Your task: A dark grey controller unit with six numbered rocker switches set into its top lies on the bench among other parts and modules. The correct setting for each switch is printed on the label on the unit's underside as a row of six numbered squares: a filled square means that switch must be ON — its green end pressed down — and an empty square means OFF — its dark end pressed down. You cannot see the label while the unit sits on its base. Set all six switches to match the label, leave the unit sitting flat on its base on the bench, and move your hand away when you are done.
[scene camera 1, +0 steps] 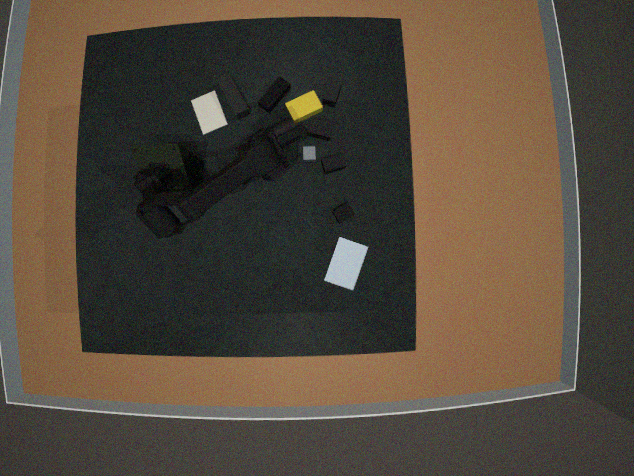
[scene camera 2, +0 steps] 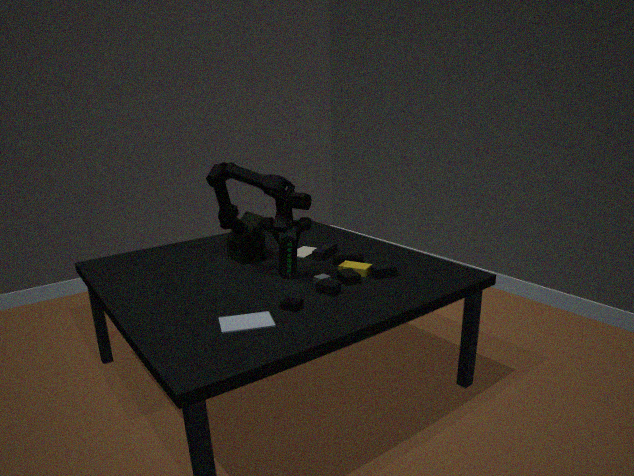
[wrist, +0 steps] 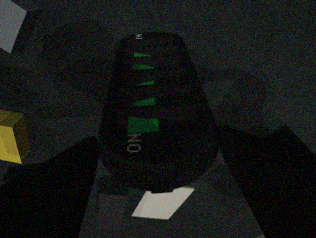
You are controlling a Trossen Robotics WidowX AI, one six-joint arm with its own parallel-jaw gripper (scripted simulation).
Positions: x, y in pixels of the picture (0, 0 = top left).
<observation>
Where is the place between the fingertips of my gripper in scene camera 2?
288, 243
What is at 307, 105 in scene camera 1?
A yellow block.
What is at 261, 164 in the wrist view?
My gripper.
</observation>
